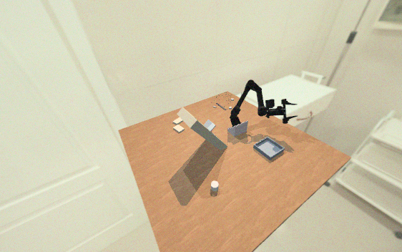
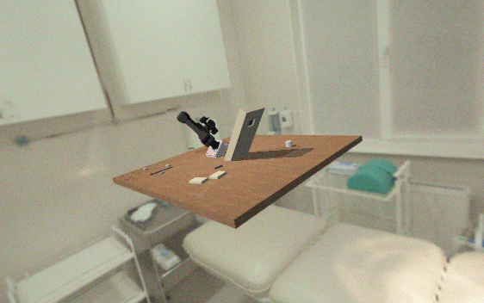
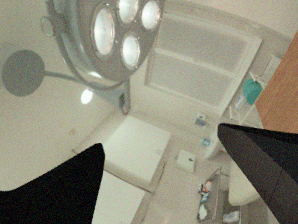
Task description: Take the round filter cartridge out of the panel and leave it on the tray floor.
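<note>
The round grey filter cartridge lies 70 cm ahead of my gripper tip, 29 cm to the right of it and 4 cm above it. From my gripper tip the other things lie so: tray 27 cm ahead, 22 cm below, 1 cm to the left.
</note>
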